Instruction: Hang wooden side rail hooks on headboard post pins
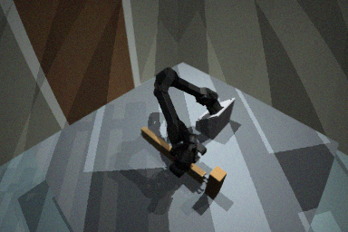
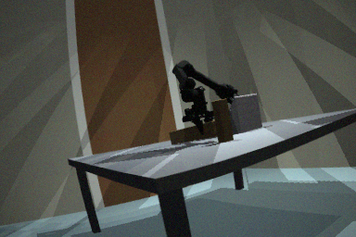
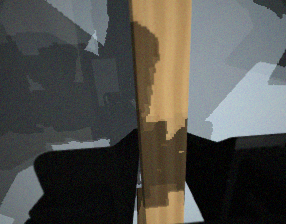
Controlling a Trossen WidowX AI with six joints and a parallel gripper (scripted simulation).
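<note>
The headboard post lies 150 mm to the left of my gripper tip, 40 mm above it and 10 mm behind it.
</note>
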